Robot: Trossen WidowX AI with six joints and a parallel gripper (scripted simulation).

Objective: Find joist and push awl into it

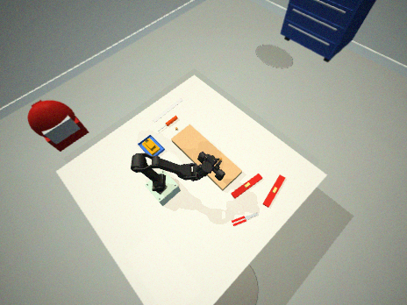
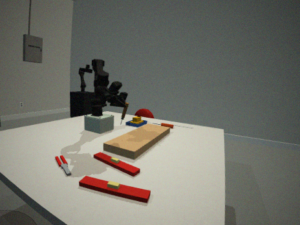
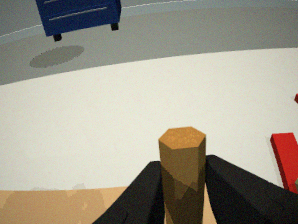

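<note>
The awl lies 5 cm below my gripper tip and 2 cm behind it. Round my gripper tip: blue tray 51 cm to the left, 21 cm below, 14 cm behind; yellow stud finder 53 cm to the left, 17 cm below, 14 cm behind; square indicator 54 cm to the left, 16 cm below, 14 cm behind.
</note>
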